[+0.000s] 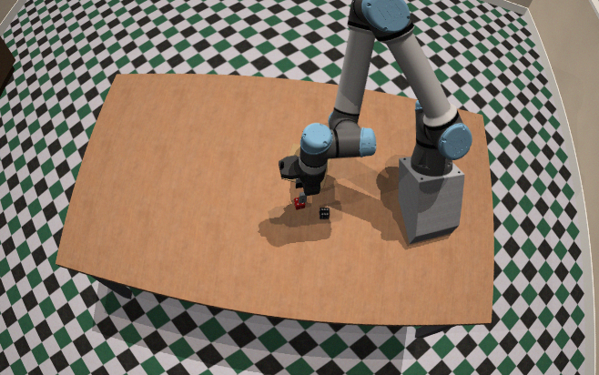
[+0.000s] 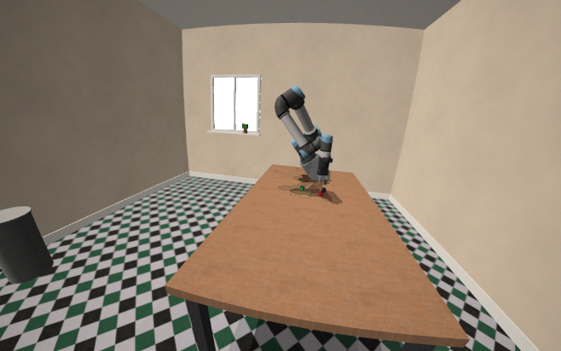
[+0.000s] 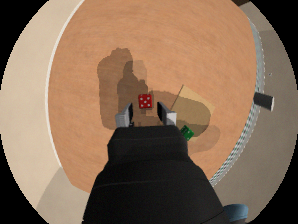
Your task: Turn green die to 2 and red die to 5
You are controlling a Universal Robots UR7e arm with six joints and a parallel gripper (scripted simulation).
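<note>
Now: hand 90 mm above the red die. Also, from my hand: green die: 80 mm behind, 130 mm to the right, 90 mm below; black die: 80 mm behind, 40 mm to the left, 90 mm below; tan mat: 40 mm behind, 140 mm to the right, 100 mm below.
</note>
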